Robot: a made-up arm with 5 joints.
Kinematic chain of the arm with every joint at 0, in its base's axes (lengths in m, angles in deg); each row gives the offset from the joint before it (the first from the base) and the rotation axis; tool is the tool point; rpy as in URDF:
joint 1: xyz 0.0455 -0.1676 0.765 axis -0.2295 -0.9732 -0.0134
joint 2: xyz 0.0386 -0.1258 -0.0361 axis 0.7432 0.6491 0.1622
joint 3: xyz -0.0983 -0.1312 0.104 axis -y
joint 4: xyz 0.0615 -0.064 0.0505 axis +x
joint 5: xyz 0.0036 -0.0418 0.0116 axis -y
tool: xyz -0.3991 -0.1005 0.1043 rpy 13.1 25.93 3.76
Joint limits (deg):
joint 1: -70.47..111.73
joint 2: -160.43..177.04
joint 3: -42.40..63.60
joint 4: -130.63..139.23
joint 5: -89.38..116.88
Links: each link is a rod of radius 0.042 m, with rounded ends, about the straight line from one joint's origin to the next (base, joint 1, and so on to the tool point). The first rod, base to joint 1, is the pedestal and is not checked.
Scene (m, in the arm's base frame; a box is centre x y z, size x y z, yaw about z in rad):
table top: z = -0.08
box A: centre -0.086 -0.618 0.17 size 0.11 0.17 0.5 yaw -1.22
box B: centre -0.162 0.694 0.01 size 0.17 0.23 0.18 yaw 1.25
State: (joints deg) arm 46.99 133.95 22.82 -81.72 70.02
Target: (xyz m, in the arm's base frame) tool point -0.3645 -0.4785 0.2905
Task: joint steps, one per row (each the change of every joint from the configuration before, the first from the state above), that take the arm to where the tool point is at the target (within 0.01 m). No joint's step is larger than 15 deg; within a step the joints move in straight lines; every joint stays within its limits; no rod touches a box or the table.
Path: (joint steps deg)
1: -6.58 -0.10 1.92 1.95 11.72
2: -6.57 -0.11 1.91 1.95 11.71
3: -6.58 -0.10 1.92 1.96 11.71
4: -6.57 -0.11 1.92 1.95 11.72
5: -6.90 7.43 -1.45 -1.83 -11.40
6: -6.89 7.44 -1.46 -1.83 -11.40
7: -6.90 7.43 -1.45 -1.83 -11.40

